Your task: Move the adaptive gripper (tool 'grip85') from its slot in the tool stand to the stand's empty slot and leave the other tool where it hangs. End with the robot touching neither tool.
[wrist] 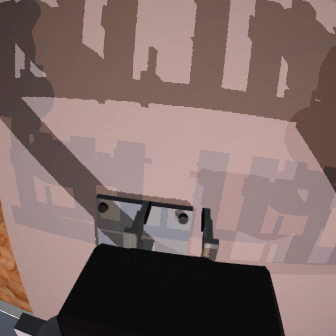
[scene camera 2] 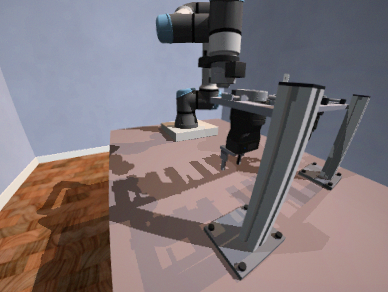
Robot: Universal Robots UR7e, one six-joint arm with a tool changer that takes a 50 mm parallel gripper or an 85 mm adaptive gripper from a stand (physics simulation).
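Places are measured from the arm's base along level axes (x back, y right, z up), in centimetres.
Pixels of known places: hand at its tool point: (scene camera 2: 222, 83); arm's base at its link origin: (scene camera 2: 186, 125).
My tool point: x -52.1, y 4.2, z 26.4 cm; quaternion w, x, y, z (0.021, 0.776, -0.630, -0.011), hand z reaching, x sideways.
Note:
For each thing: its top centre in the pictures, then the offset to it from my tool point. "pt": a spot on its surface instead. Level surfaces: height alone.
- stand's top rail at a spot on its surface: (scene camera 2: 240, 104) pt dz -3.1, dx -14.8, dy +4.3 cm
- tool at its top centre: (scene camera 2: 250, 90) dz -1.0, dx -9.3, dy -1.6 cm
- bolted base plate at a spot on its surface: (scene camera 2: 227, 250) pt dz -29.8, dx -22.3, dy +6.6 cm
- far post at a spot on its surface: (scene camera 2: 345, 140) pt dz -14.1, dx -12.8, dy -42.5 cm
- pink table at its surface level: dz -31.0 cm
The arm's bare tool flange (scene camera 2: 223, 79) carries no gripper; it is above the stand's top rail (scene camera 2: 240, 104), near the closer tool. That tool (scene camera 2: 244, 132), a black body with grey L-shaped fingers, looks like the parallel gripper and hangs in the rail. In the wrist view its finger (wrist: 209, 232) and its other finger (wrist: 141, 225) stand apart beyond a black block (wrist: 175, 295) at the bottom. The adaptive gripper (scene camera 2: 316, 122) seems to be the dark tool farther along, mostly hidden behind the near post. The empty slot cannot be made out.
The near post (scene camera 2: 280, 165) stands on a bolted base plate (scene camera 2: 227, 250), also seen in the wrist view (wrist: 167, 222). The far post (scene camera 2: 345, 140) stands at the right. The arm's base is on a white block (scene camera 2: 192, 132) at the back of the pink table (scene camera 2: 145, 137).

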